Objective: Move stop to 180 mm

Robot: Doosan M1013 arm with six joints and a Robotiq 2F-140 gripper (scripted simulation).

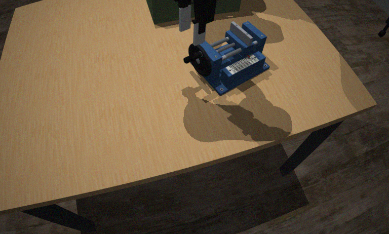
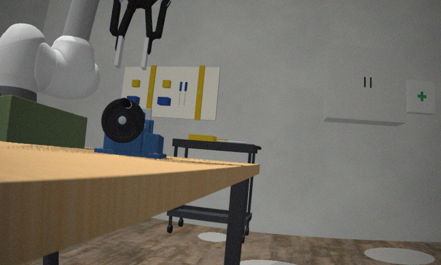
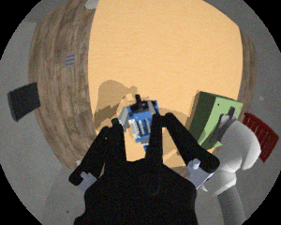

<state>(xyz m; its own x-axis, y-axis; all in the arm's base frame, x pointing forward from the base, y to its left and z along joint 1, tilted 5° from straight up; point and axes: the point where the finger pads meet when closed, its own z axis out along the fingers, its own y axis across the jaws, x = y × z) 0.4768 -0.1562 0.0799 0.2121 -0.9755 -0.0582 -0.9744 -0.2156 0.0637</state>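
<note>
Now: the handwheel 110 mm below my hand, 20 mm to the left of it and 10 mm behind it. Round my hand: stop plate (170 mm to the left, 130 mm below, 40 mm behind).
</note>
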